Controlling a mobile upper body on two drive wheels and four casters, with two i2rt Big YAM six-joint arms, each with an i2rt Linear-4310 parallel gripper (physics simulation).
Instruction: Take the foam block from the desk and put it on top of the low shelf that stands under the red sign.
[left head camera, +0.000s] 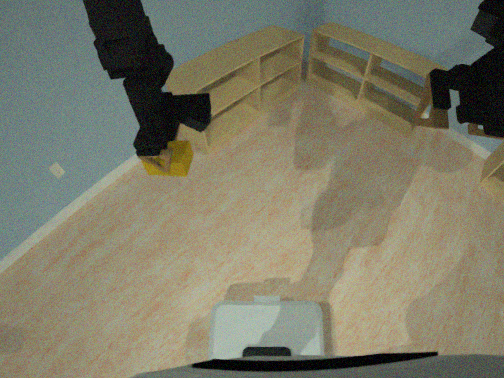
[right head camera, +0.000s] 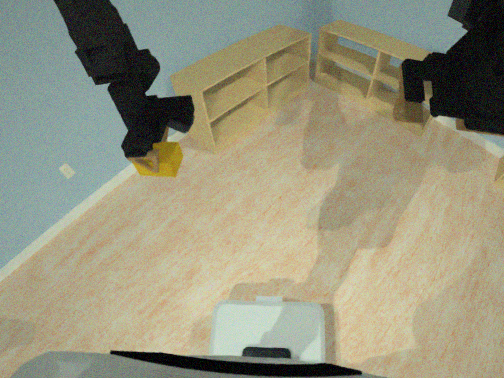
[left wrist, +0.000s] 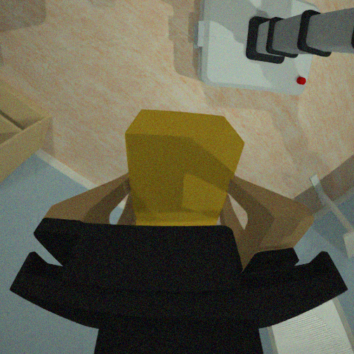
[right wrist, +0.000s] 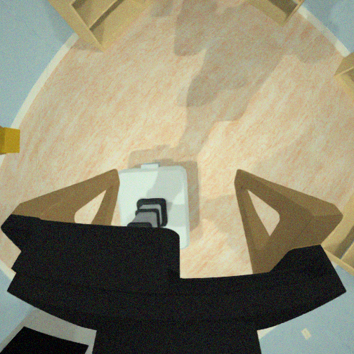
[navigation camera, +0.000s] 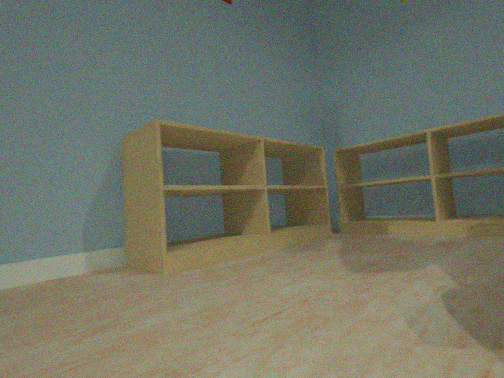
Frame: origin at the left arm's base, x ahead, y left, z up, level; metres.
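Where they show: left gripper, between the fingertips: (left head camera: 169, 160) (right head camera: 159, 161); right gripper, between the fingertips: (left head camera: 442, 125) (right head camera: 426, 120).
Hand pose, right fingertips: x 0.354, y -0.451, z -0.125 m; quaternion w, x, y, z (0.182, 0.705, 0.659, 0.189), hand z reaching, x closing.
Observation:
After its pixels a point has its place.
The yellow foam block (left head camera: 182, 159) {x 0.426, y -0.038, z -0.289 m} (right head camera: 171, 160) {x 0.428, y -0.040, z -0.292 m} (left wrist: 175, 160) (right wrist: 10, 140) is held in the air by my left gripper (left head camera: 167, 159) {x 0.450, y 0.004, z -0.318 m} (right head camera: 154, 159) {x 0.450, y 0.004, z -0.318 m} (left wrist: 177, 174), which is shut on it. The low wooden shelf (left head camera: 235, 55) {x 1.922, y -0.005, z -0.800 m} (right head camera: 240, 55) {x 1.929, y 0.003, z -0.800 m} (navigation camera: 142, 200) {x 1.555, y 0.338, z -1.114 m} stands at the wall, left of the corner; the block appears near its close end in the head camera views, apart from it in the right wrist view. The lower tip of the red sign (navigation camera: 226, 1) {x 2.294, y 0.005, z 0.245 m} shows above this shelf. My right gripper (right wrist: 176, 175) is open and empty, at the right in both head camera views.
A second low shelf (left head camera: 380, 45) {x 2.271, y -1.264, z -0.800 m} (right head camera: 375, 40) {x 2.286, y -1.140, z -0.799 m} (navigation camera: 442, 175) {x 2.082, y -1.163, z -1.076 m} stands right of the corner, under the tip of a yellow sign (navigation camera: 404, 1) {x 2.544, y -1.269, z 0.240 m}. Another wooden unit (left head camera: 495, 172) {x 1.271, y -2.309, z -1.330 m} (right wrist: 345, 240) shows at the right edge. My pale base (left head camera: 245, 325) {x 0.202, y -0.128, z -1.150 m} (right head camera: 245, 325) {x 0.201, y -0.124, z -1.150 m} is at the bottom.

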